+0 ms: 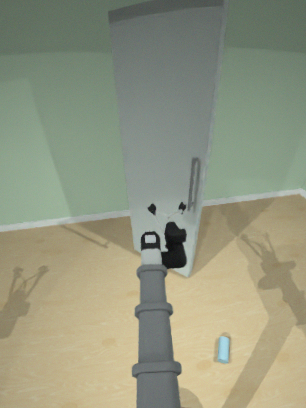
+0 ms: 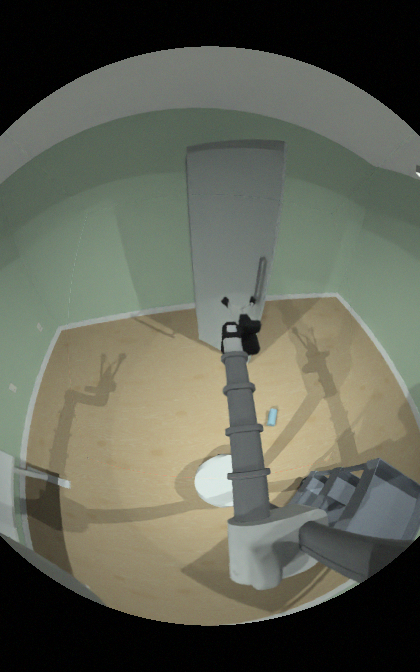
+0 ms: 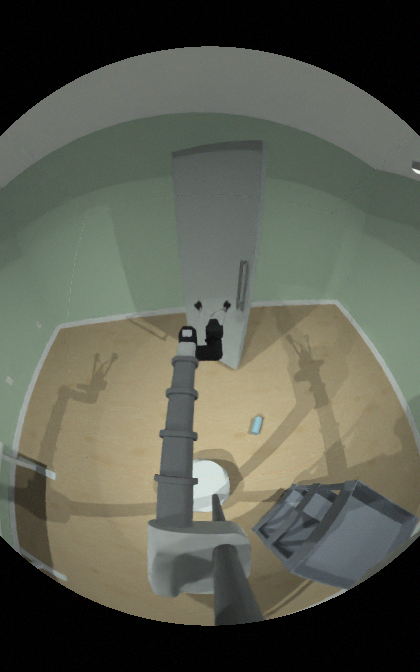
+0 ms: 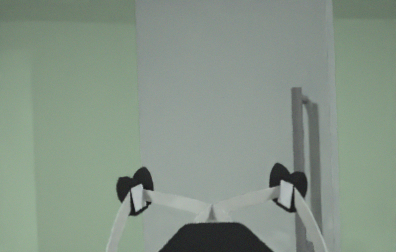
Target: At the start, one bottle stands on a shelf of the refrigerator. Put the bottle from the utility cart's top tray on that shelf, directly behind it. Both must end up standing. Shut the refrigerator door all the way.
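Places are measured from the robot's base along level axes (x ahead, y left, z up), in millimetres.
Pixels of known places: gripper, fingertip midpoint: (image 1: 166, 204) (image 2: 237, 297) (image 3: 212, 301) (image 4: 210, 180); robot's base, origin of the base link: (image 2: 222, 479) (image 3: 200, 484).
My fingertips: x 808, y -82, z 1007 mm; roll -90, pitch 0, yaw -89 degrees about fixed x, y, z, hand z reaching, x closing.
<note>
For each thing: its top centre in the pictures, then the offset to it from my fingertips. "spot": a spot on its surface instead.
- grey utility cart, surface spot: (image 3: 325, 526) spot: dx -1029, dy -426, dz -197 mm
- light blue cylinder, middle of its top: (image 1: 224, 348) (image 3: 257, 424) (image 2: 272, 415) dx -320, dy -375, dz -965 mm
The refrigerator's grey door (image 1: 165, 110) (image 2: 235, 220) (image 3: 220, 220) (image 4: 220, 75) stands at an angle to the back wall, its handle side nearer to me. Its dark handle (image 1: 194, 185) (image 3: 242, 285) (image 4: 297, 130) is on the right. The shelves and any bottle inside are hidden. My gripper (image 1: 167, 207) (image 2: 239, 301) (image 3: 212, 305) (image 4: 210, 180) is open and empty in front of the door, left of the handle. The grey utility cart (image 2: 354, 492) (image 3: 325, 526) stands at the lower right; no bottle shows in its top tray.
A light blue cylinder (image 1: 223, 349) (image 2: 272, 417) (image 3: 257, 425) lies on the floor between door and cart; I cannot tell if it is a bottle. My round white base (image 2: 215, 480) (image 3: 212, 485) is beside the extended arm. A pale bar (image 2: 42, 476) (image 3: 30, 466) sticks out at the left wall.
</note>
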